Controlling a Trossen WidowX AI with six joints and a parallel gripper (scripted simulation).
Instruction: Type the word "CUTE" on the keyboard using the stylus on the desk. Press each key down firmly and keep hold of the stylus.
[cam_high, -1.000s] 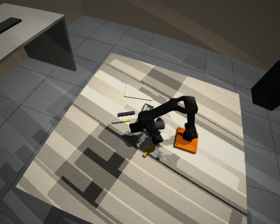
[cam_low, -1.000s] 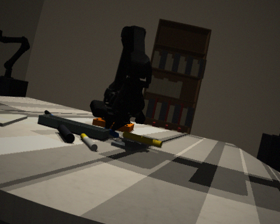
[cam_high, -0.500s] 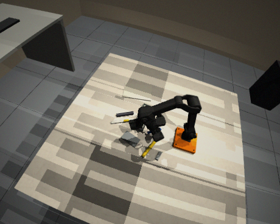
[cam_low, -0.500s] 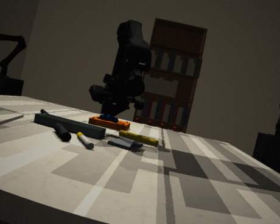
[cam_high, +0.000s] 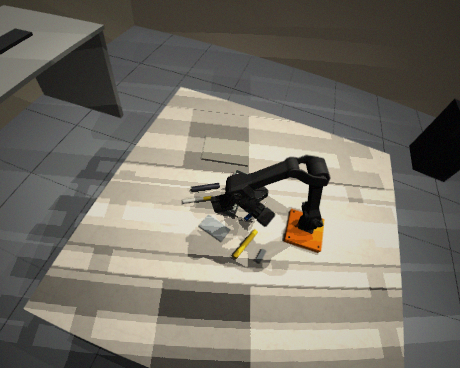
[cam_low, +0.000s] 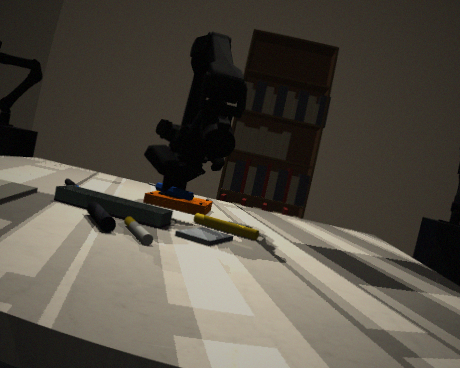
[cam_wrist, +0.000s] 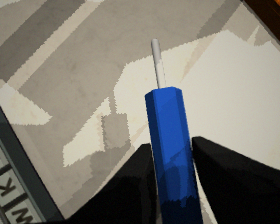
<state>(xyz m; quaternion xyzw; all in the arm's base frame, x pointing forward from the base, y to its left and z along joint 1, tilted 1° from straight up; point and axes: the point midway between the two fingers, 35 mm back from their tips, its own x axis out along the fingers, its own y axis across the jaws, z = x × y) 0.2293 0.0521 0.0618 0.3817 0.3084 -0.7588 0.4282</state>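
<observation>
My gripper tip is 10 mm to the left of the blue stylus and 10 mm past it. Round my gripper tip: small grey block (160 mm to the left, 80 mm behind, 50 mm below); then white-and-yellow marker (230 mm ahead, 50 mm below, 20 mm to the left); then flat grey pad (130 mm ahead, 120 mm to the left, 50 mm below).
</observation>
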